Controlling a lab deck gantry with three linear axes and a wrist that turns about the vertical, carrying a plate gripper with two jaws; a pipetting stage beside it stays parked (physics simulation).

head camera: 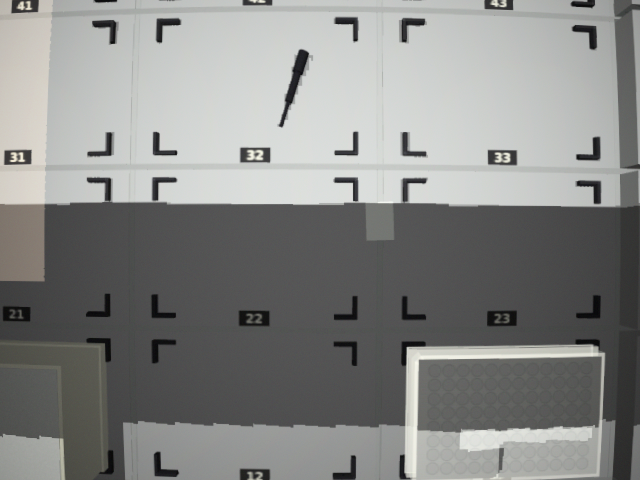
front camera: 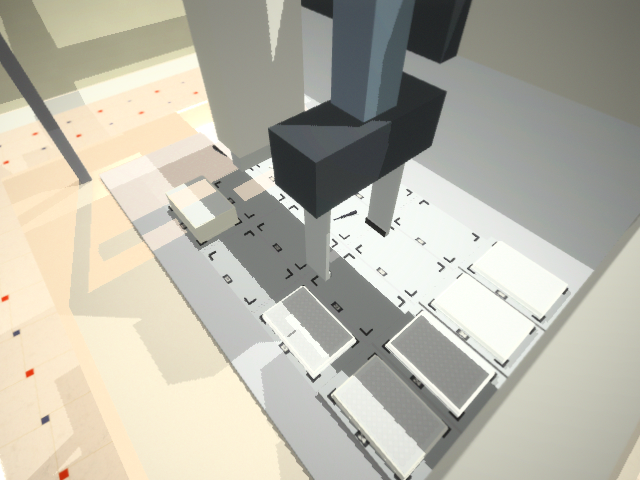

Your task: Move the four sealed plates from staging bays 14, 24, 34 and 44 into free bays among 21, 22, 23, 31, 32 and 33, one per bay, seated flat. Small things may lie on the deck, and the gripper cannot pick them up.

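Places are measured from the robot's base along level axes (x ahead, y down, z left), in centimetres.
Pixels of known places: gripper, between the fingertips: (front camera: 349, 248); robot's base, origin of its link: (front camera: 170, 207).
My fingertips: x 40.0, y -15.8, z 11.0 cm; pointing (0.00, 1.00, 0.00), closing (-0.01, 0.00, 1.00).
Ahead of a thing's pixels: the offset from my fingertips to its top centre. "*": to the spot under its first point.
Four sealed plates lie flat in the staging bays in the front view: bay 14 {* dx +16.2, dy +13.0, dz -7.0 cm} (front camera: 390, 415), bay 24 {* dx +15.9, dy +13.0, dz +3.3 cm} (front camera: 439, 361), bay 34 {* dx +16.1, dy +13.0, dz +13.9 cm} (front camera: 483, 317) and bay 44 {* dx +16.1, dy +13.0, dz +24.4 cm} (front camera: 519, 279). My gripper (front camera: 351, 253) hangs above the middle bays, its two jaws wide apart with no plate between them; it does not show in the head view. In the head view, bays 22, 23, 32 and 33 hold no plate; bays 21 and 31 show in part. A thin dark tool {dx -14.8, dy +15.1, dz +14.4 cm} (front camera: 345, 215) (head camera: 293, 87) lies in bay 32. A small pale square piece {dx -9.1, dy +15.7, dz +5.8 cm} (head camera: 379, 221) lies between bays 22 and 23.
A plate {dx -0.8, dy +14.4, dz -6.7 cm} (front camera: 309, 330) (head camera: 509, 408) sits in bay 13. A taller pale box {dx -33.6, dy +11.6, dz -6.7 cm} (front camera: 202, 209) (head camera: 82, 408) stands in the corner bay below bay 21. A small dark thing {dx -49.7, dy +15.1, dz +6.4 cm} (front camera: 219, 150) lies at the deck's far end. A broad pale column (front camera: 248, 77) stands behind my gripper.
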